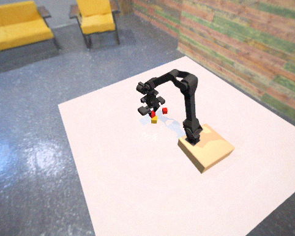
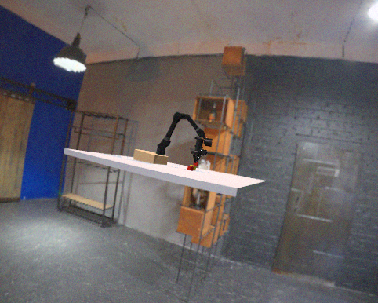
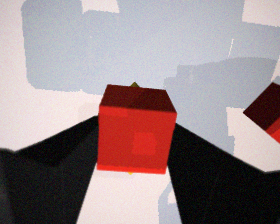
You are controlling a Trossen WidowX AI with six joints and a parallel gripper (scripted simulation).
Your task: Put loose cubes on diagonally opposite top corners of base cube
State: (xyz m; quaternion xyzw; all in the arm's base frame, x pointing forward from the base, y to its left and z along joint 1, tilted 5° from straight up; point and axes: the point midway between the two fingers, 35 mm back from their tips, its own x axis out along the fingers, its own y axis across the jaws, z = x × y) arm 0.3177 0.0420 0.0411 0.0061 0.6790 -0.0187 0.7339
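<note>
My gripper tip is now right at the red cube. The rest, counted from my gripper tip: yellow base cube: 40 mm below, 20 mm behind.
</note>
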